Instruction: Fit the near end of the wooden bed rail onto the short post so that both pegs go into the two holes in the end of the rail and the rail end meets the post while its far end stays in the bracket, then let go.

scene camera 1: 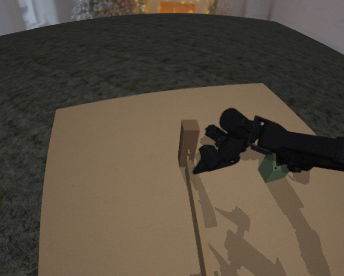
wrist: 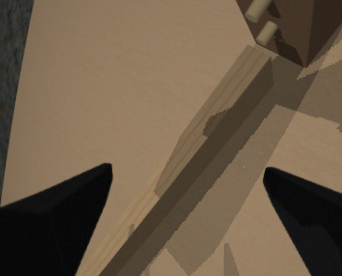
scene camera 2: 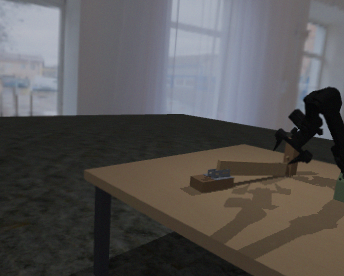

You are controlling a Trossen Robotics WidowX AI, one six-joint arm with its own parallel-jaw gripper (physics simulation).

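Observation:
The wooden rail runs from the post toward the bracket. The brown post stands upright. In the wrist view two pale pegs, an upper peg and a lower peg, stick out bare from its face. The rail's near end is close to the post's foot, below the pegs and off them. The grey bracket is at the rail's far end; how the rail sits in it is unclear. My gripper is wide open and empty above the near part of the rail.
A brown block carries the bracket. A green block is by the arm's base side. The tan table has its edge at the left in scene camera 1. Arm shadows fall across the table right of the rail.

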